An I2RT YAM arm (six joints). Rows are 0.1 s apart.
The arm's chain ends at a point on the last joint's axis. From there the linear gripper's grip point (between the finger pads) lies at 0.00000 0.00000 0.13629 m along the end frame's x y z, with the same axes.
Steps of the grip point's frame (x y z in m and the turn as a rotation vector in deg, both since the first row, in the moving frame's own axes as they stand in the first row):
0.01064 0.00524 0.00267 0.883 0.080 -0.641
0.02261 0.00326 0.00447 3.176 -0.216 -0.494
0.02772 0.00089 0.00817 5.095 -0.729 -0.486
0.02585 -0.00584 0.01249 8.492 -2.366 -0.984
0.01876 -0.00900 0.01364 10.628 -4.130 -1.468
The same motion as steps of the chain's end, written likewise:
0.01046 0.00734 0.00269 0.883 0.080 -0.641
0.02316 0.01081 0.00468 3.176 -0.216 -0.494
0.02950 0.01299 0.00872 5.095 -0.729 -0.486
0.03163 0.01423 0.01410 8.492 -2.366 -0.984
0.02884 0.01599 0.01633 10.628 -4.130 -1.468

